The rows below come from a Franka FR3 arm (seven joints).
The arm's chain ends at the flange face. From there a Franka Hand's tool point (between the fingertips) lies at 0.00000 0.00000 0.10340 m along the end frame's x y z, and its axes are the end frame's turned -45 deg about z.
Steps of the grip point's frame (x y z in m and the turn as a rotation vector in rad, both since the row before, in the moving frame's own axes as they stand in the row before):
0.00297, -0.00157, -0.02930, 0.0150, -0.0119, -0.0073
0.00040, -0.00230, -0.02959, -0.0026, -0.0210, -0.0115
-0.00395, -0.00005, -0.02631, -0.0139, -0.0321, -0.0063
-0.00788, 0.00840, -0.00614, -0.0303, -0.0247, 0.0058
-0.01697, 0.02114, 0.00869, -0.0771, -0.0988, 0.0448
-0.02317, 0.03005, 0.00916, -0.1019, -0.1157, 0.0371
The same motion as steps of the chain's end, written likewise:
0.00296, -0.00299, -0.02928, 0.0022, -0.0190, -0.0073
-0.00001, -0.00364, -0.02957, -0.0167, -0.0130, -0.0115
-0.00151, -0.00061, -0.02625, -0.0325, -0.0129, -0.0063
-0.00003, 0.00749, -0.00606, -0.0389, 0.0040, 0.0058
0.00482, 0.01416, 0.00950, -0.1244, -0.0153, 0.0448
0.00616, 0.02181, 0.01039, -0.1539, -0.0098, 0.0371

